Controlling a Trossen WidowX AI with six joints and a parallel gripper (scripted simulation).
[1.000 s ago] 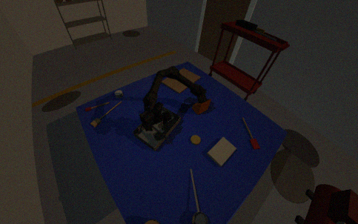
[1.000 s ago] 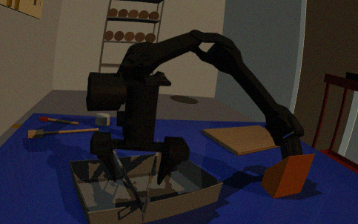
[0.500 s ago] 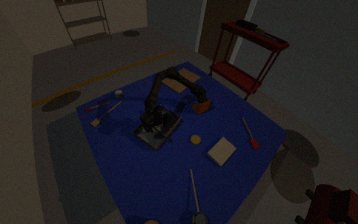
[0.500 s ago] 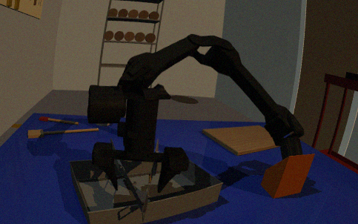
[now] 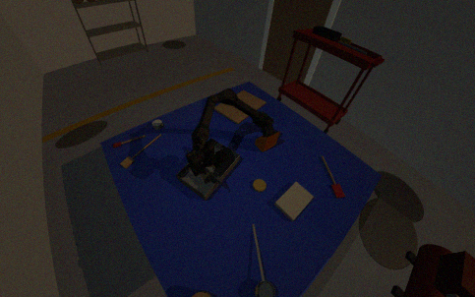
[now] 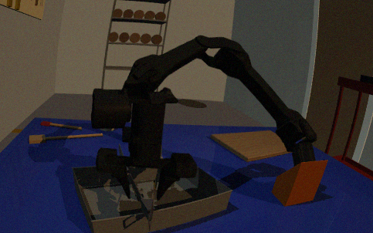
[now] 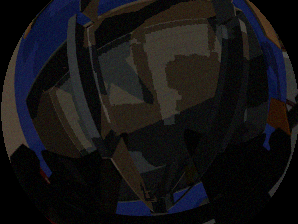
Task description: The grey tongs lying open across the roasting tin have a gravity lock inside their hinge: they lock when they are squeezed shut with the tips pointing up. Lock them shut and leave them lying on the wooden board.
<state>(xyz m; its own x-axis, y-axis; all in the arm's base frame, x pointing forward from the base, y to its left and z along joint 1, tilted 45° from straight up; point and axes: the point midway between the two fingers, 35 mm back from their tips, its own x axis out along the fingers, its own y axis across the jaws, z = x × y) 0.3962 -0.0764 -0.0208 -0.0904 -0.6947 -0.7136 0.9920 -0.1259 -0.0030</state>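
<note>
The roasting tin lies 10 mm behind my gripper tip and 20 mm to the right of it. The rest, counted from my gripper tip: white cylinder: 70 mm ahead, 520 mm to the right, 10 mm below; then pale block: 240 mm behind, 390 mm to the left, 20 mm below; then yellow disc: 160 mm behind, 220 mm to the left, 20 mm below.
</note>
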